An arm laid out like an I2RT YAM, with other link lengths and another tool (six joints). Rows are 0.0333 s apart.
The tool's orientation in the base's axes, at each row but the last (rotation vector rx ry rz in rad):
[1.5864, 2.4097, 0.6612]
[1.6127, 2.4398, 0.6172]
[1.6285, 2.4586, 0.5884]
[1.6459, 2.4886, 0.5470]
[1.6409, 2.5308, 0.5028]
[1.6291, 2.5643, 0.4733]
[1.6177, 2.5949, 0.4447]
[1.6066, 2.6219, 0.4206]
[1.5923, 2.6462, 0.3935]
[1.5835, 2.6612, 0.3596]
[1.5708, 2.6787, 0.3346]
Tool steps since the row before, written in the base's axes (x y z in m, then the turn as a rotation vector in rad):
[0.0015, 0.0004, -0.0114, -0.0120, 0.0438, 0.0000]
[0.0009, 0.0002, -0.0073, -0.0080, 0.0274, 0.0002]
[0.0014, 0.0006, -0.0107, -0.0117, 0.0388, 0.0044]
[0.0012, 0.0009, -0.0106, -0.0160, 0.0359, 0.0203]
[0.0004, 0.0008, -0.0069, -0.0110, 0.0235, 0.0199]
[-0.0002, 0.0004, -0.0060, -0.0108, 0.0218, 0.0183]
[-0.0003, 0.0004, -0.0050, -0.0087, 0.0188, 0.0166]
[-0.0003, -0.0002, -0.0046, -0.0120, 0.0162, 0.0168]
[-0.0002, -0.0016, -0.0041, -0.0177, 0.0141, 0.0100]
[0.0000, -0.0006, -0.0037, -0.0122, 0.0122, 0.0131]
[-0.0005, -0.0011, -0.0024, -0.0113, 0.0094, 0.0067]
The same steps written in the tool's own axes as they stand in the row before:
[-0.0013, -0.0038, 0.0108, 0.0446, 0.0046, 0.0069]
[-0.0009, -0.0022, 0.0070, 0.0281, 0.0025, 0.0040]
[-0.0011, -0.0028, 0.0104, 0.0404, 0.0049, 0.0018]
[-0.0008, -0.0024, 0.0104, 0.0412, 0.0058, -0.0149]
[-0.0002, -0.0015, 0.0068, 0.0279, 0.0054, -0.0161]
[-0.0002, -0.0018, 0.0057, 0.0261, 0.0045, -0.0149]
[0.0000, -0.0014, 0.0048, 0.0224, 0.0046, -0.0135]
[-0.0005, -0.0015, 0.0043, 0.0216, 0.0007, -0.0148]
[-0.0017, -0.0018, 0.0036, 0.0218, -0.0068, -0.0096]
[-0.0009, -0.0010, 0.0035, 0.0178, -0.0022, -0.0122]
[-0.0009, -0.0014, 0.0021, 0.0143, -0.0040, -0.0063]

